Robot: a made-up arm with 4 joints. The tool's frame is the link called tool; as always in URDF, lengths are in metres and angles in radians. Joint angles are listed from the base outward. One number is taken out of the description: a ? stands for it. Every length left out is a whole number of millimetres.
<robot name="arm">
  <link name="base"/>
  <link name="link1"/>
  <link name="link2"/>
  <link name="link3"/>
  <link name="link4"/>
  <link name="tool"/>
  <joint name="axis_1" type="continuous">
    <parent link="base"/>
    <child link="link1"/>
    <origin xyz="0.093 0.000 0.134" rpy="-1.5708 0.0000 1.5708"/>
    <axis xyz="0 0 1"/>
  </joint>
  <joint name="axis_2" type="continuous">
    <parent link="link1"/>
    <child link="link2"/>
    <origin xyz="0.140 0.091 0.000" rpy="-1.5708 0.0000 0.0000"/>
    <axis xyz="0 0 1"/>
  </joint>
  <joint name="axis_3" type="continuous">
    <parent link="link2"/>
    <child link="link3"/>
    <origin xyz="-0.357 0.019 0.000" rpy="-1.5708 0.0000 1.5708"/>
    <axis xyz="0 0 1"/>
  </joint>
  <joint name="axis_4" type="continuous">
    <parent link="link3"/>
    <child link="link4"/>
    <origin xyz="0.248 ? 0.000" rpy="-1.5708 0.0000 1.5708"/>
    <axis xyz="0 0 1"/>
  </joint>
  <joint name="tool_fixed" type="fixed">
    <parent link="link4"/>
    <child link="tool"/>
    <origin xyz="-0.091 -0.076 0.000" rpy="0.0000 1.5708 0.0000"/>
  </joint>
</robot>
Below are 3 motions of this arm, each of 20 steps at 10 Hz.
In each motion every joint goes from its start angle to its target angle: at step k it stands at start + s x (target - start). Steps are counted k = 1, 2, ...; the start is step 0. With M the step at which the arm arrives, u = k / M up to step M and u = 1 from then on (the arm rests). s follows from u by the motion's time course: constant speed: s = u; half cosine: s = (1 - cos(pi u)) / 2; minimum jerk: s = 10 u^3 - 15 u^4 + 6 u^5.
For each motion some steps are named. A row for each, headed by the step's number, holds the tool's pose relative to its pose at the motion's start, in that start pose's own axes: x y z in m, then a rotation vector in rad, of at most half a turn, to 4 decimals.
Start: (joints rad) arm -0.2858 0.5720 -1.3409 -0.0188
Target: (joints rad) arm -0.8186 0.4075 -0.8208 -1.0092
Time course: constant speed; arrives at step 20
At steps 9, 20:
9: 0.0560 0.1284 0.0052 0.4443 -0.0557 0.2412
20: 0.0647 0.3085 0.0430 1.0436 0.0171 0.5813

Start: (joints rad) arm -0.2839 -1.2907 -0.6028 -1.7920
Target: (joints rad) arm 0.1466 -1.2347 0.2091 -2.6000
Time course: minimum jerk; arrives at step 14
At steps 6, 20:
6: -0.0056 0.0482 -0.0070 0.2649 0.0174 0.1512
20: -0.0598 0.1377 -0.0126 0.6794 0.1730 0.3783

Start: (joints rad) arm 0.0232 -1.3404 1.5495 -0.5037
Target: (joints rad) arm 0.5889 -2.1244 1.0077 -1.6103
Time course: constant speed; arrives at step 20
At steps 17, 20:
17: -0.2969 0.1778 -0.3022 1.5264 0.6779 -0.7697
20: -0.3484 0.2294 -0.3058 1.7630 0.7383 -0.9963

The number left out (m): -0.023
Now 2 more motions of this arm.
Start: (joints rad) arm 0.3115 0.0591 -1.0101 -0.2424
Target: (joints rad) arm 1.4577 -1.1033 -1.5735 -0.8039
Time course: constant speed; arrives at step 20
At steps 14, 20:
14: -0.1151 -0.0302 0.3021 -0.6361 0.3695 -0.6653
20: -0.1636 0.0197 0.3929 -0.8449 0.5096 -1.1181

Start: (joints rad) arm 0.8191 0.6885 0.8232 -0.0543
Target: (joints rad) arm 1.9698 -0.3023 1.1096 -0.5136
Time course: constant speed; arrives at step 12
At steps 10, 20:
10: 0.2099 0.4643 0.0329 0.3841 -0.1659 1.3114
20: 0.1695 0.5498 0.0086 0.4180 -0.0307 1.5598

